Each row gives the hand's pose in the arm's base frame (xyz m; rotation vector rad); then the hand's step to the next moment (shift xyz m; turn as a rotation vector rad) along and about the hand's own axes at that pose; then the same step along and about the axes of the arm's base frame.
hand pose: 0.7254 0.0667 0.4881 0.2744 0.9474 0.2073
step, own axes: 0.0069 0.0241 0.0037 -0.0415 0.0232 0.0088
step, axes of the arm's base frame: 0.0056 0.0243 0.0045 -0.0176 0.0085 0.0442
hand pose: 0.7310 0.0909 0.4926 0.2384 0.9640 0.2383
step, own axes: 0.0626 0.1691 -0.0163 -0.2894 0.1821 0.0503
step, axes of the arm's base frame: 0.0049 0.1809 -0.0062 -0.1340 0.0799 0.3084
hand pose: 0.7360 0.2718 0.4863 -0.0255 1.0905 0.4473
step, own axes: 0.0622 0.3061 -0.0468 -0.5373 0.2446 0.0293
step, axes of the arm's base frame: -0.1271 0.2887 -0.0152 -0.2692 0.0479 0.5240
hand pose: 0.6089 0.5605 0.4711 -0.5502 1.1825 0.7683
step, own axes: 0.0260 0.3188 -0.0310 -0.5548 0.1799 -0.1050
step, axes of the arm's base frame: -0.2610 0.1850 -0.0306 -0.3037 -0.0962 0.4997
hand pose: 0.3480 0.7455 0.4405 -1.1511 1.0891 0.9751
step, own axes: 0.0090 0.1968 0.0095 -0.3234 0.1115 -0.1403
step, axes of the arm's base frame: -0.1872 0.0402 -0.0472 -0.1948 -0.1331 0.2846
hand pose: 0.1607 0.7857 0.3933 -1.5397 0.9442 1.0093
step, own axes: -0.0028 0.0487 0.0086 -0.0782 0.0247 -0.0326
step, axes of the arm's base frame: -0.0474 0.0004 -0.0143 -0.0452 -0.0305 0.0694
